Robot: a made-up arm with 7 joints. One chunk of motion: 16 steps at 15 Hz.
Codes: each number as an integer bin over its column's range. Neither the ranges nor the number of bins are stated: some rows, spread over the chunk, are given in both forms.
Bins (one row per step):
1: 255 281 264 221 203 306 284
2: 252 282 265 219 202 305 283
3: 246 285 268 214 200 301 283
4: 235 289 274 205 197 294 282
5: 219 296 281 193 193 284 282
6: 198 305 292 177 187 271 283
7: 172 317 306 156 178 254 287
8: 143 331 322 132 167 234 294
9: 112 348 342 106 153 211 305
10: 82 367 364 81 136 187 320
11: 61 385 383 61 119 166 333
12: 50 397 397 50 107 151 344
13: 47 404 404 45 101 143 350
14: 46 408 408 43 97 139 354
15: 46 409 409 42 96 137 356
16: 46 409 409 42 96 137 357
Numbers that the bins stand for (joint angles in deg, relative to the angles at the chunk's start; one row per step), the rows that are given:
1: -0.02 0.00 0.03 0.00 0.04 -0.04 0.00
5: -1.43 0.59 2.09 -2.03 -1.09 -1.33 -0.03
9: -5.62 2.62 9.50 -8.32 -5.63 -5.61 0.37
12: -8.04 4.54 16.17 -12.38 -10.86 -9.14 1.06
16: -8.20 5.01 17.62 -12.96 -12.10 -9.96 1.29
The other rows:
2: -0.14 0.04 0.15 -0.14 -0.07 -0.09 -0.02
3: -0.37 0.15 0.52 -0.50 -0.30 -0.33 -0.02
4: -0.80 0.31 1.24 -1.16 -0.64 -0.74 -0.03
6: -2.25 0.94 3.43 -3.18 -1.77 -2.09 -0.02
7: -3.27 1.41 5.13 -4.70 -2.80 -3.09 0.05
8: -4.40 1.95 7.07 -6.44 -4.05 -4.26 0.18
10: -6.79 3.36 12.16 -10.14 -7.56 -7.02 0.64
11: -7.61 4.07 14.47 -11.58 -9.49 -8.25 0.86
13: -8.16 4.81 17.02 -12.74 -11.54 -9.60 1.16
14: -8.20 4.97 17.50 -12.89 -11.99 -9.84 1.23
15: -8.20 5.01 17.62 -12.96 -12.10 -9.96 1.27

